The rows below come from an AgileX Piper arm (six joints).
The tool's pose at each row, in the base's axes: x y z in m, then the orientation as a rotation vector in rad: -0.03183, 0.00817, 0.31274, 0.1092, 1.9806, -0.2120; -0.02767, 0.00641, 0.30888, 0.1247, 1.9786, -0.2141; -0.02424, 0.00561, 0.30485, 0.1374, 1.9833, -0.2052; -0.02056, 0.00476, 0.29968, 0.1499, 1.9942, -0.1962; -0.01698, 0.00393, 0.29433, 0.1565, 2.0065, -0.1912; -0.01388, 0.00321, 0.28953, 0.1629, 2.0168, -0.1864; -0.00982, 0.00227, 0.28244, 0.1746, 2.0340, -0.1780; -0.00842, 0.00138, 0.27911, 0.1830, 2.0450, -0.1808
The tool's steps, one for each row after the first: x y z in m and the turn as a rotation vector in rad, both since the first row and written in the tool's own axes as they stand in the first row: 0.00187, -0.00062, 0.00561, 0.0087, -0.0003, 0.0101; 0.00416, -0.00041, 0.01044, 0.0080, 0.0056, 0.0226; 0.00740, -0.00009, 0.01595, 0.0069, 0.0177, 0.0344; 0.01085, 0.00025, 0.02144, 0.0058, 0.0306, 0.0400; 0.01398, 0.00055, 0.02626, 0.0049, 0.0415, 0.0456; 0.01882, 0.00104, 0.03289, 0.0036, 0.0599, 0.0557; 0.02131, 0.00074, 0.03564, 0.0089, 0.0718, 0.0590
